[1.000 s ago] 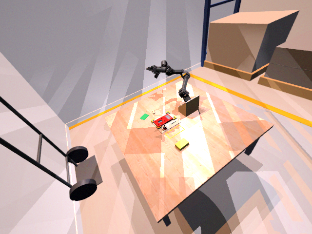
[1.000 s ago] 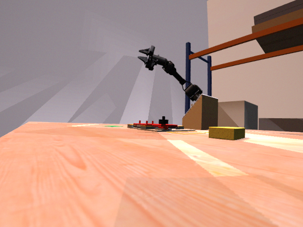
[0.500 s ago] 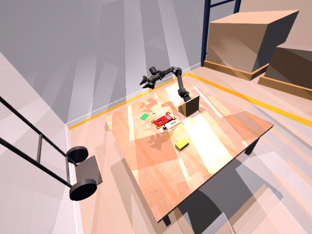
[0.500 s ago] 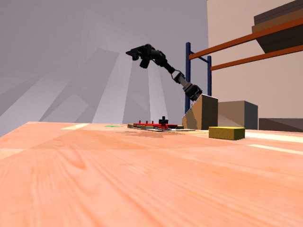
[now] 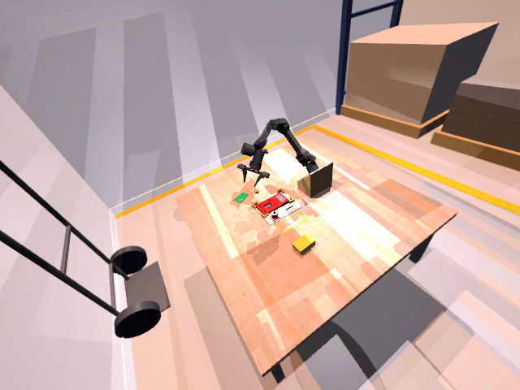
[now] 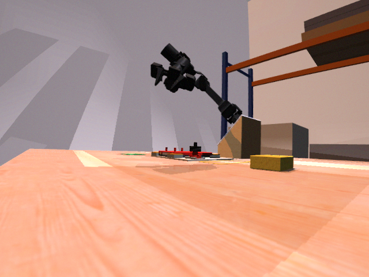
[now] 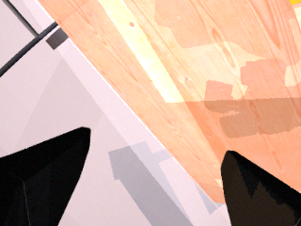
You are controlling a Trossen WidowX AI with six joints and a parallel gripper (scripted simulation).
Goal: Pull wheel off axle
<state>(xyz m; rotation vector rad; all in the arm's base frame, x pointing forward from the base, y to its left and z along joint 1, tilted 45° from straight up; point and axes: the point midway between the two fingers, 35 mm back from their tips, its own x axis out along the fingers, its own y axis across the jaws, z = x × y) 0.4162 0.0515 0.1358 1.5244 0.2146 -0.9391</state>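
Right now my gripper tip is 22 cm above the wheel, 10 cm to the right of it and 8 cm past it. Also, from my gripper tip: green card 26 cm below, 23 cm to the right; then upright axle 22 cm below, 10 cm to the left, 8 cm behind; then yellow block 36 cm to the left, 24 cm below, 10 cm behind.
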